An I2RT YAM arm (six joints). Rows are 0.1 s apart.
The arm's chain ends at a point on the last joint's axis. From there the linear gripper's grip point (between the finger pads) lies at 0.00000 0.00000 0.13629 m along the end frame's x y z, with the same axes.
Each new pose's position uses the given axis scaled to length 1; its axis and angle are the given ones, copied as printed.
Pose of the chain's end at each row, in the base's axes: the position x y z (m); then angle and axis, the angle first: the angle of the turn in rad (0 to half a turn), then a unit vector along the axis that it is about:
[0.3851 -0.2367 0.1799 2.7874 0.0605 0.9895 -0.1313]
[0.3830 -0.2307 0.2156 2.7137 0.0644 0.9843 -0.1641]
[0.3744 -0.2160 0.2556 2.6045 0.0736 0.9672 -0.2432]
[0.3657 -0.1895 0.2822 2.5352 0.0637 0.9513 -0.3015]
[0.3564 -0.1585 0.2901 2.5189 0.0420 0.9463 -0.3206]
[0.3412 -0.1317 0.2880 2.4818 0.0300 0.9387 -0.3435]
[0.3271 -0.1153 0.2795 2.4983 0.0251 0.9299 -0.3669]
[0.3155 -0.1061 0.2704 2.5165 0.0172 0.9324 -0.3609]
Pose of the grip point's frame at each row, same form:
[0.4298 -0.2739 0.0566 2.7874 0.0605 0.9895 -0.1313]
[0.4359 -0.2764 0.0986 2.7137 0.0644 0.9843 -0.1641]
[0.4373 -0.2807 0.1535 2.6045 0.0736 0.9672 -0.2432]
[0.4348 -0.2657 0.1928 2.5352 0.0637 0.9513 -0.3015]
[0.4283 -0.2368 0.2048 2.5189 0.0420 0.9463 -0.3206]
[0.4171 -0.2129 0.2091 2.4818 0.0300 0.9387 -0.3435]
[0.4009 -0.2011 0.2035 2.4983 0.0251 0.9299 -0.3669]
[0.3883 -0.1905 0.1920 2.5165 0.0172 0.9324 -0.3609]

